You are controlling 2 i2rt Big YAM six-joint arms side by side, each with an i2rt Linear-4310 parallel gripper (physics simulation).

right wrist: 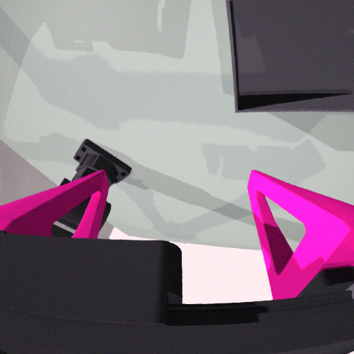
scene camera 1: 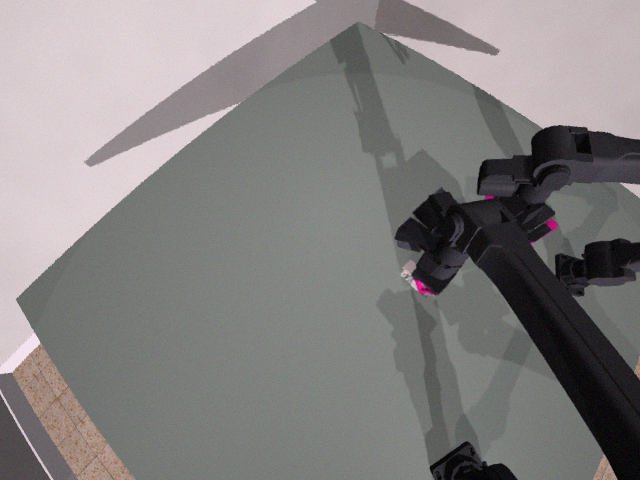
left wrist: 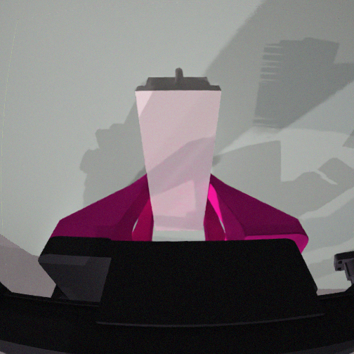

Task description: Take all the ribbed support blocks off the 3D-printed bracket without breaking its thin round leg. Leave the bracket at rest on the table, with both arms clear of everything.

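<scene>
The pale pink-white bracket (scene camera 1: pixel 409 267) (left wrist: pixel 177 145) is held above the table. In the left wrist view its broad smooth face shows, with a darker end and a short round grey peg (left wrist: pixel 179 75) at the top. In scene camera 1 its small visible part has a jagged, ribbed-looking edge; separate support blocks cannot be told apart. My left gripper (scene camera 1: pixel 423 287) (left wrist: pixel 178 178) is shut on the bracket, one magenta finger on each side. My right gripper (right wrist: pixel 178 177) is open and empty, away from the bracket; scene camera 1 shows it partly hidden behind the left arm.
The grey-green table (scene camera 1: pixel 248 248) lies below. The left arm (scene camera 1: pixel 558 320) crosses close over the right gripper in scene camera 1. Other dark arm-like fixtures (scene camera 1: pixel 568 273) (right wrist: pixel 102 162) stand at the right and bottom (scene camera 1: pixel 460 462). A dark panel (right wrist: pixel 295 50) fills the right wrist view's upper right.
</scene>
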